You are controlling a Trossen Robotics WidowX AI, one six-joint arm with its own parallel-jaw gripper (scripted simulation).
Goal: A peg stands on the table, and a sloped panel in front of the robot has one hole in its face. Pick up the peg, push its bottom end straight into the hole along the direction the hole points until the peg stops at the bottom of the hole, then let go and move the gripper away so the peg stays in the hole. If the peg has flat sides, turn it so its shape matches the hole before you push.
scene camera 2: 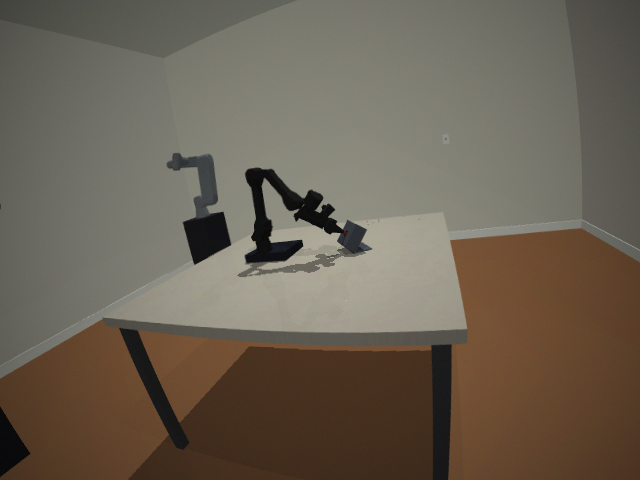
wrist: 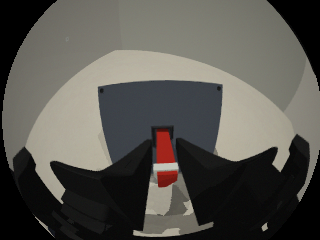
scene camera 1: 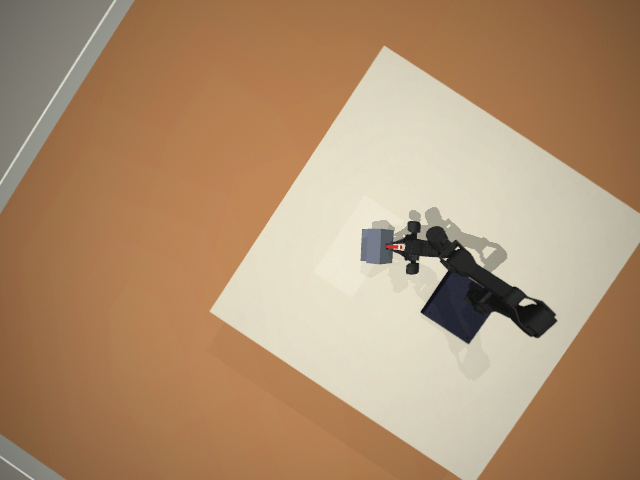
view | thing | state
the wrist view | my gripper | -
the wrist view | red peg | -
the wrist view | grey sloped panel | -
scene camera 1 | my gripper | -
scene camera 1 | grey sloped panel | -
